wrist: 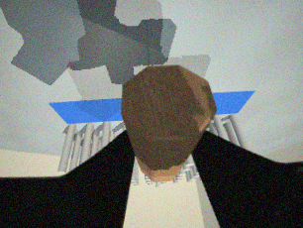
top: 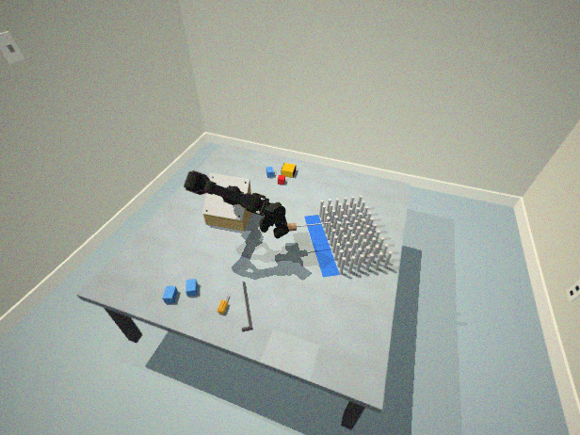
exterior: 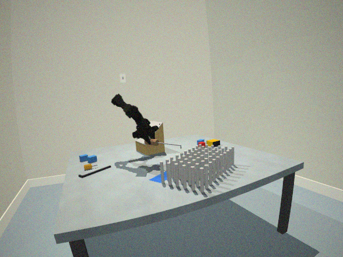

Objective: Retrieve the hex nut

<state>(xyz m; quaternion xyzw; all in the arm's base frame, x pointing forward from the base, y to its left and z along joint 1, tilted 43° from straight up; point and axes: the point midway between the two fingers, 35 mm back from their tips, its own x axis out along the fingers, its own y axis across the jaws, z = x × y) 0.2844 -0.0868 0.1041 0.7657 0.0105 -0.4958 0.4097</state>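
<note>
My gripper tip is now 15 cm short of the blue taped strip, 14 cm above it and 8 cm to the right of it. Also, from my gripper tip: hex nut (31 cm ahead, 14 cm to the left, 14 cm below); then wooden-handled tool (9 cm ahead, 4 cm to the left); then orange-handled screwdriver (38 cm to the right, 18 cm behind, 12 cm below).
</note>
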